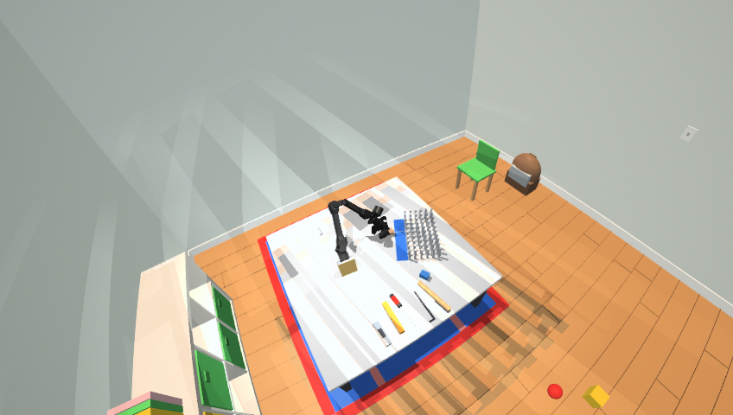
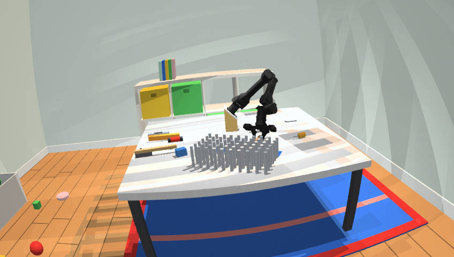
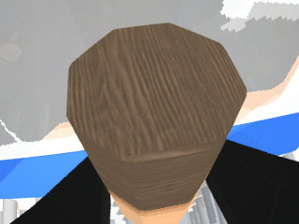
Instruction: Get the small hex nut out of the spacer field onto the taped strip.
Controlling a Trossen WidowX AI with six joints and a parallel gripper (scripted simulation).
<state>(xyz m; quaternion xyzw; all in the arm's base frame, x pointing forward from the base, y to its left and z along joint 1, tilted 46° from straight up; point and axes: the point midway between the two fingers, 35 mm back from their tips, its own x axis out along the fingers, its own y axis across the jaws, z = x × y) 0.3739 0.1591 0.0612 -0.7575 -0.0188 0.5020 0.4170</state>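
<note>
Right now my gripper tip is 70 mm to the left of the blue taped strip, 60 mm short of it and 30 mm above it. Round my gripper tip: blue block: 430 mm to the right, 60 mm ahead, 10 mm below; then yellow-handled tool: 280 mm to the left, 100 mm behind, 10 mm below; then wooden-handled hook tool: 90 mm ahead, 40 mm to the right.
</note>
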